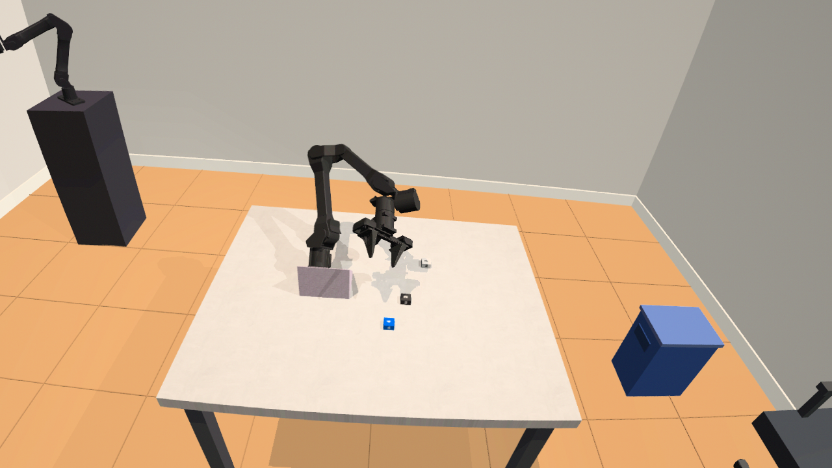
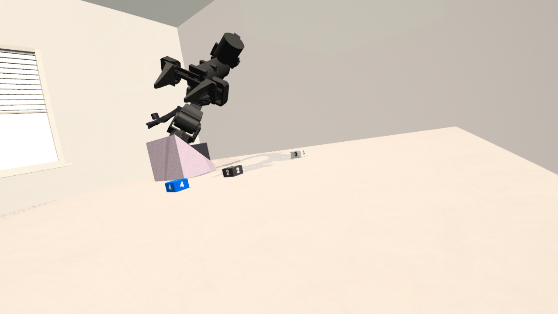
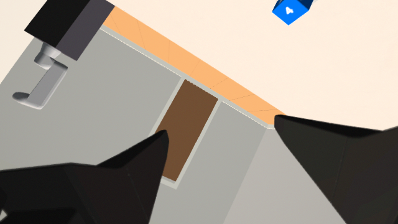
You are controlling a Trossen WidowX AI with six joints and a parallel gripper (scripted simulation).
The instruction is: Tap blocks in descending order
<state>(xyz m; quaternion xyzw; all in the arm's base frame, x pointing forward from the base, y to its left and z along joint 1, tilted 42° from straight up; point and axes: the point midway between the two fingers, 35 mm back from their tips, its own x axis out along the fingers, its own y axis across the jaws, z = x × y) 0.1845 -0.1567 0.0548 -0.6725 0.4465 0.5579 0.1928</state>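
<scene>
The blue block marked 4 lies 200 mm below my gripper tip, 50 mm to the right of it and 30 mm ahead of it. The rest, counted from my gripper tip: pale grey block marked 3: 240 mm to the left, 200 mm below, 170 mm ahead; black block marked 2: 200 mm below, 90 mm ahead, 60 mm to the left.
</scene>
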